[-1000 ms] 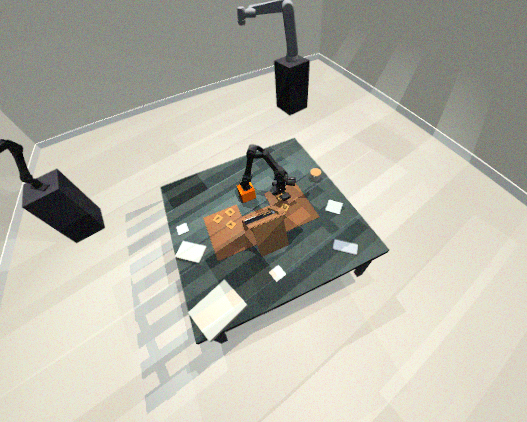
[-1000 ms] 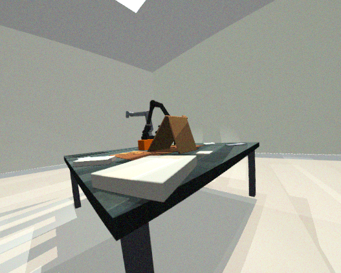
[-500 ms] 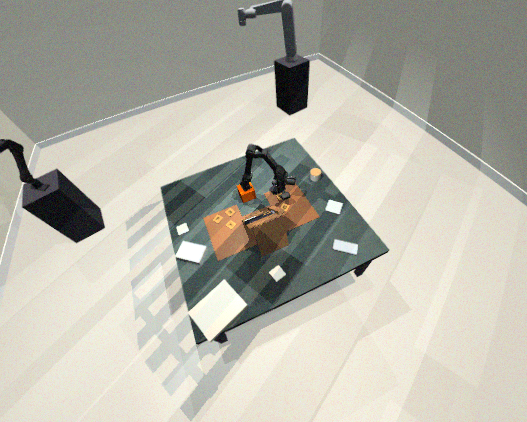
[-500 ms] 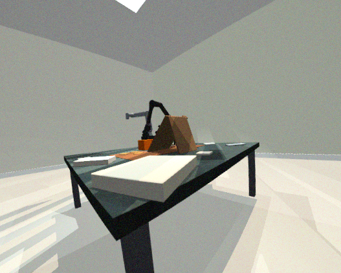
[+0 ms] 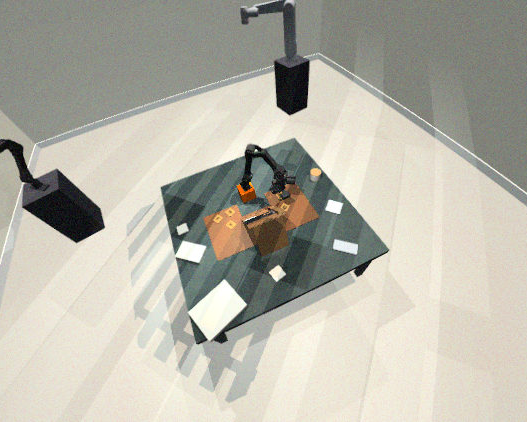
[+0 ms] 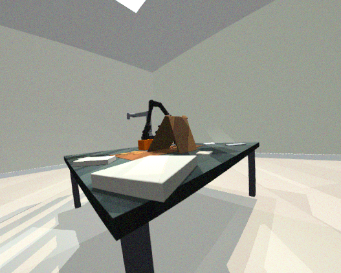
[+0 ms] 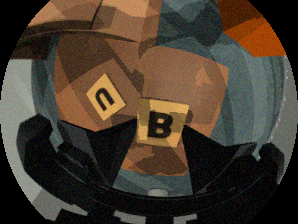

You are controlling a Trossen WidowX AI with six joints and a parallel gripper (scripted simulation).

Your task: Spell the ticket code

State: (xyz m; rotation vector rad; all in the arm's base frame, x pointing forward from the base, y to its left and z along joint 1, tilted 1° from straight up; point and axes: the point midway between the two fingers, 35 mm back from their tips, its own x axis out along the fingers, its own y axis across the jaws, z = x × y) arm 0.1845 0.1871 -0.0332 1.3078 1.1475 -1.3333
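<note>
My gripper tip is now 9 cm short of the yellow letter tile, 3 cm to the left of it and 3 cm above it. Round my gripper tip: flat white slab: 76 cm to the right, 2 cm below, 1 cm ahead; mat: 22 cm to the right, 3 cm below, 2 cm ahead; white ticket: 31 cm to the right, 8 cm ahead, 6 cm above.
</note>
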